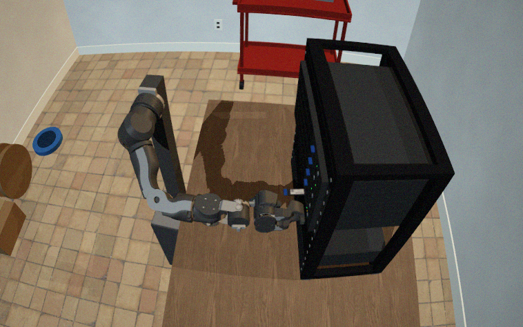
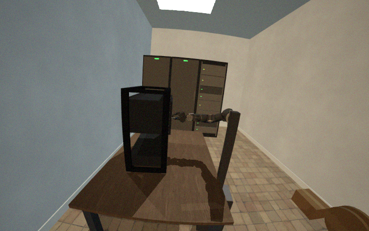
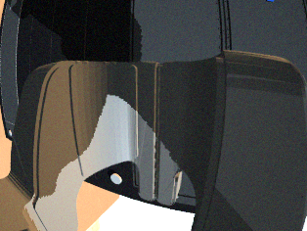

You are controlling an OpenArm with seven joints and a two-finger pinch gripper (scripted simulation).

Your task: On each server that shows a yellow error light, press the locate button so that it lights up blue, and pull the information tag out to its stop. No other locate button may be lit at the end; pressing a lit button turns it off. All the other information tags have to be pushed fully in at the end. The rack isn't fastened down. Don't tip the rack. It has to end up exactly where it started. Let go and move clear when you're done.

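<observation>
Right now the grey locate button is 2 cm ahead of my hand. Round my hand: information tag (1 cm behind, 7 cm to the left).
</observation>
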